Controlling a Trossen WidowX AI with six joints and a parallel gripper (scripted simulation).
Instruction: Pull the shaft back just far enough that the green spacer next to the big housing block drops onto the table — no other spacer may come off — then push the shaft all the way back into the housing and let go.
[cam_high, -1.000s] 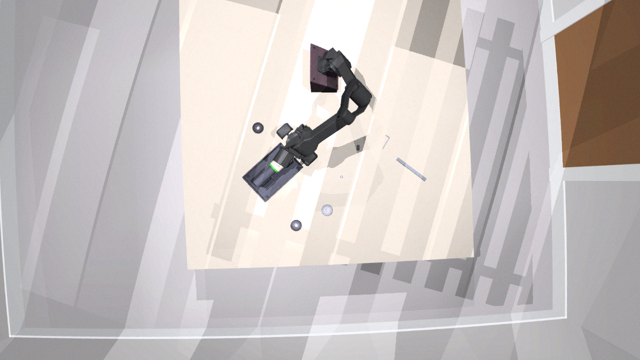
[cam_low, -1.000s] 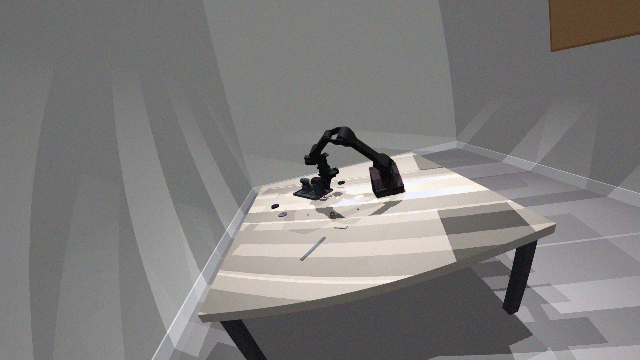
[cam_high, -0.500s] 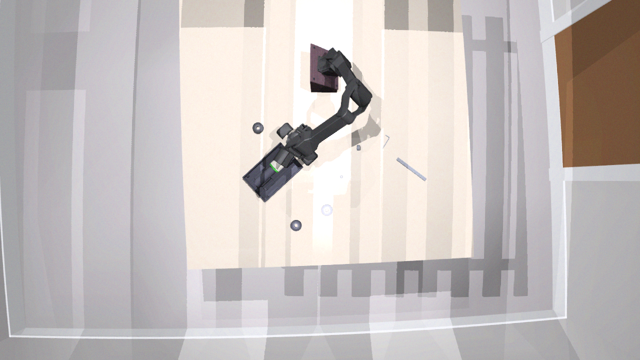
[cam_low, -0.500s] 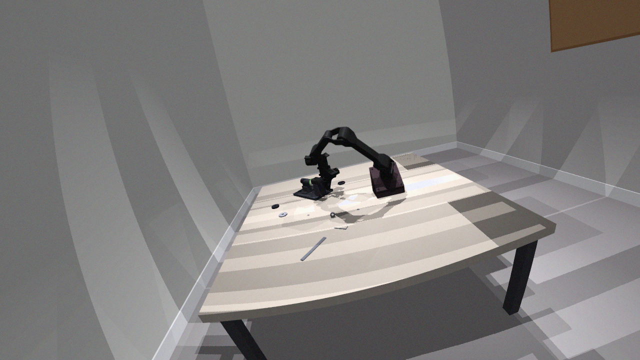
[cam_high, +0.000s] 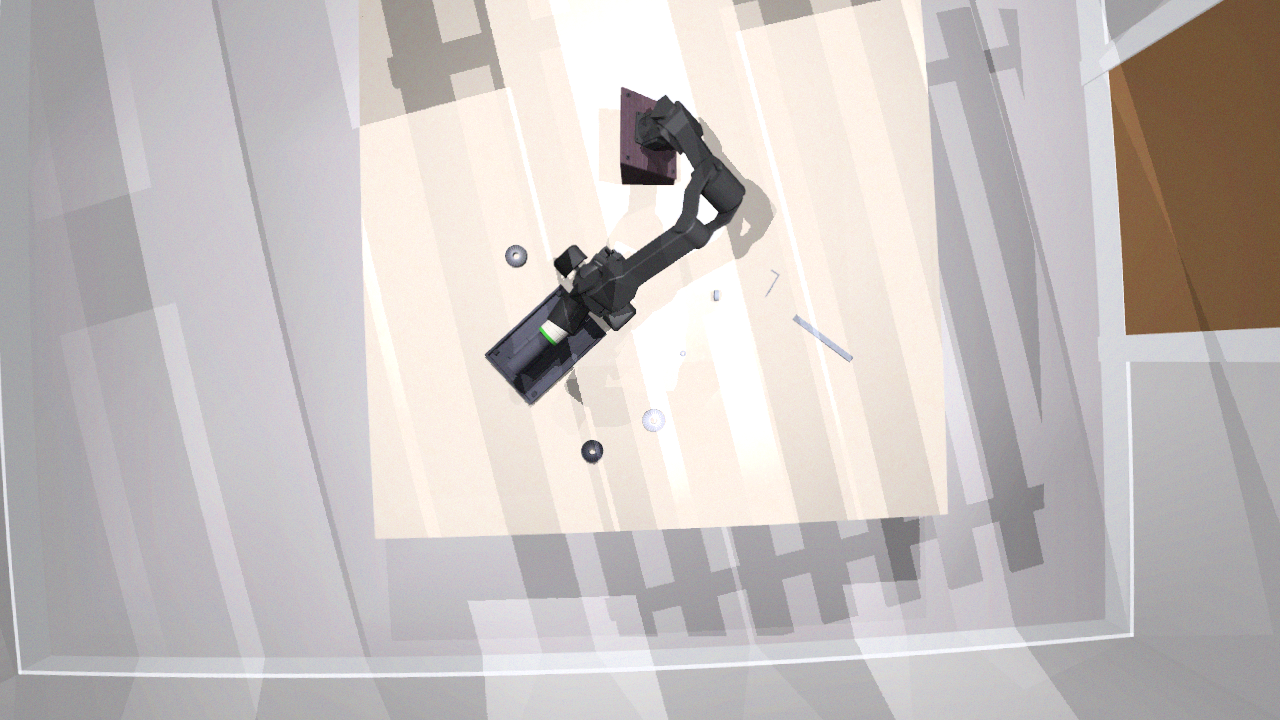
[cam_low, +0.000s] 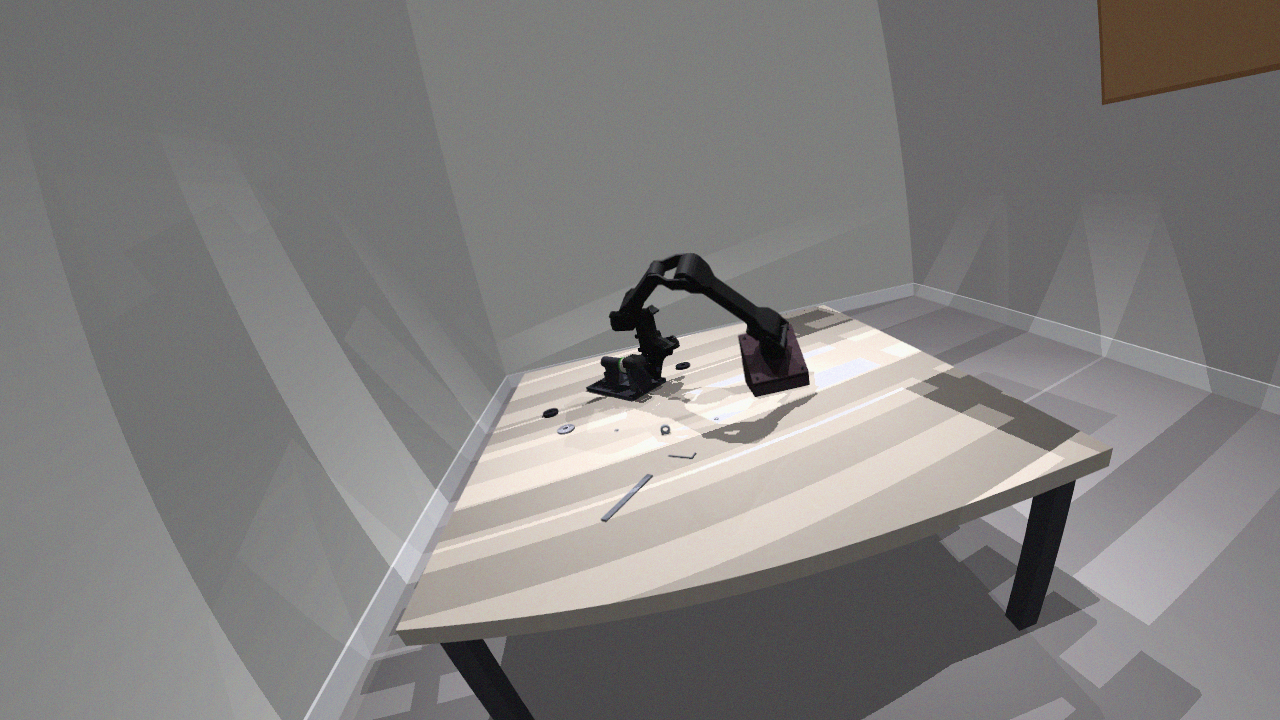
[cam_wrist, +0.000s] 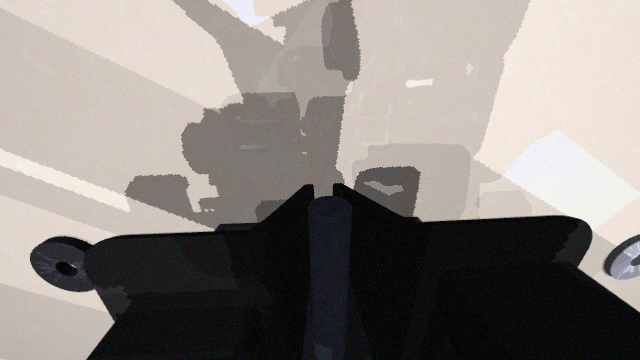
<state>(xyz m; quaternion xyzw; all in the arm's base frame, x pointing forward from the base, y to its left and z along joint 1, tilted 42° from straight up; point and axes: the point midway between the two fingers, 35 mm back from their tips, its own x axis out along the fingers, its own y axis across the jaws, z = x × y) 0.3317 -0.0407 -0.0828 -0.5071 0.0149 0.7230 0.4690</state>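
My gripper tip is now 5 cm short of the grey shaft, 4 cm to the left of it and 3 cm below it. Also, from my gripper tip: green spacer (10 cm to the right, 10 cm ahead, 3 cm above); then grey metal bar (50 cm to the left, 7 cm ahead, 4 cm below); then white spacer (8 cm to the right, 8 cm ahead, 3 cm above).
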